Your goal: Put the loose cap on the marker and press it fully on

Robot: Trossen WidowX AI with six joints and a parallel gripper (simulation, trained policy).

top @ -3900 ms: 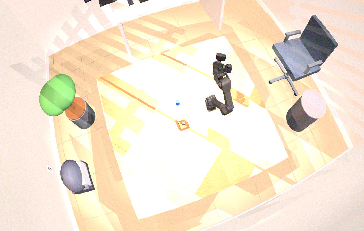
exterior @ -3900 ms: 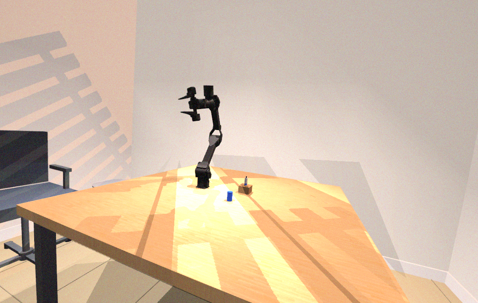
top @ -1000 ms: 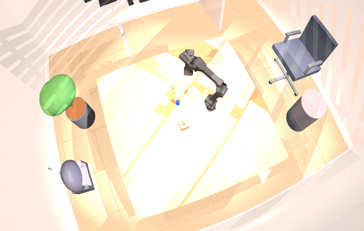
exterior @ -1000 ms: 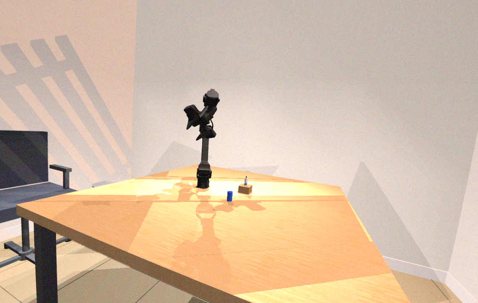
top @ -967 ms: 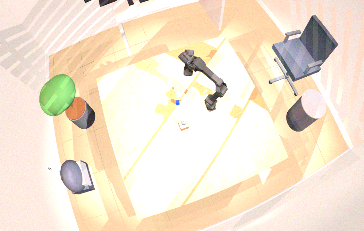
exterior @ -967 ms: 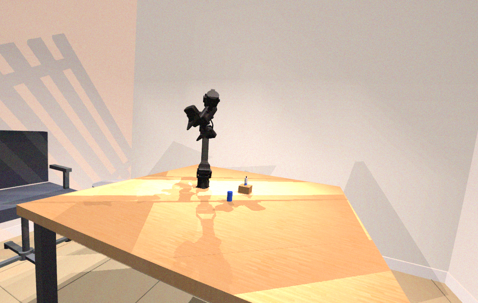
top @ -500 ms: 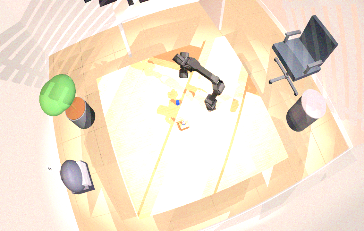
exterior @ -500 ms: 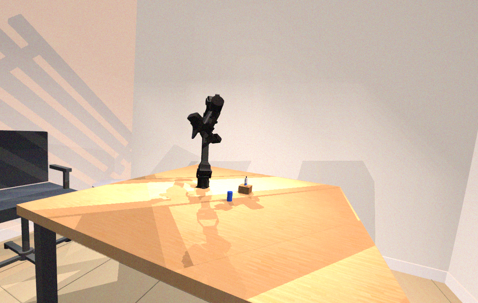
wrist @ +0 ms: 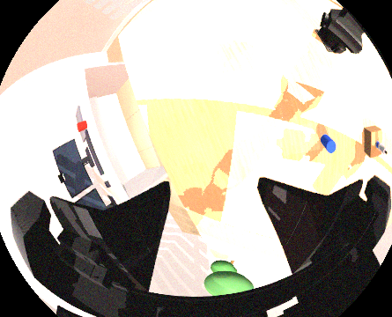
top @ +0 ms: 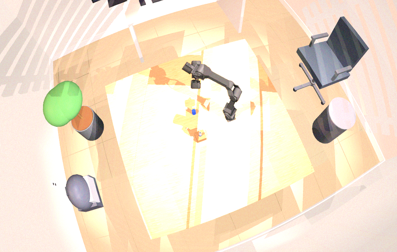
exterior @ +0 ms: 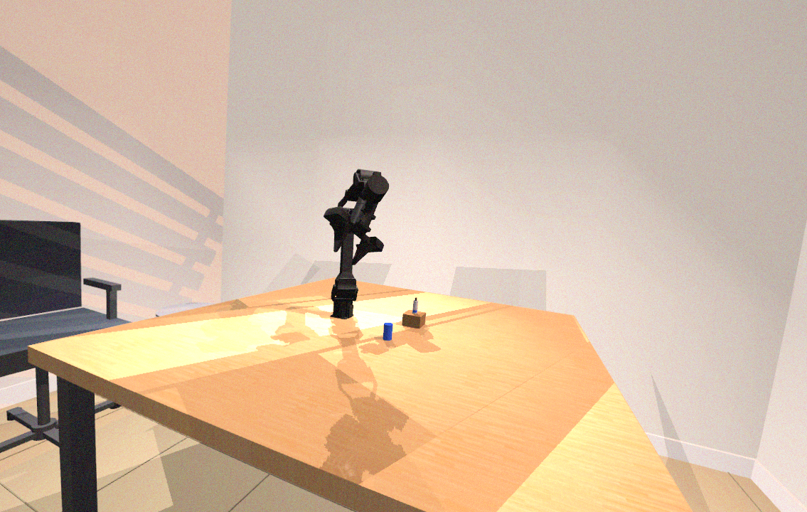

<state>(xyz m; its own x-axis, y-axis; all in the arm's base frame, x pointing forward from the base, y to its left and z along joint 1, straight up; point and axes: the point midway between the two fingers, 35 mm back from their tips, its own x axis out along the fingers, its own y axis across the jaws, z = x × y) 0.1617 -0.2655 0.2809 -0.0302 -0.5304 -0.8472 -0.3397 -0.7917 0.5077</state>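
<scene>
My gripper tip is now 23 cm above the blue cap, 16 cm to the right of it and 7 cm short of it. Also, from my gripper tip: wooden holder block: 35 cm to the left, 23 cm below, 10 cm ahead.
</scene>
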